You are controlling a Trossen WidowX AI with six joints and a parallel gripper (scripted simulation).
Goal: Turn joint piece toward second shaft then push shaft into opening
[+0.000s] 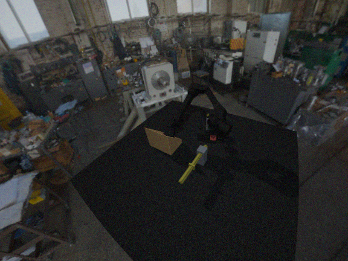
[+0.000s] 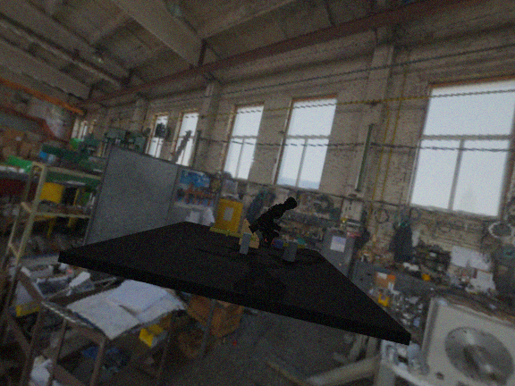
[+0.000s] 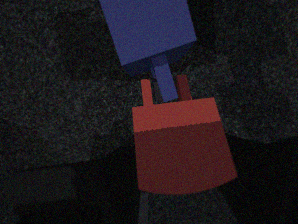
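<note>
The red square joint piece lies 30 mm above my gripper tip and 10 mm to the left of it.
</note>
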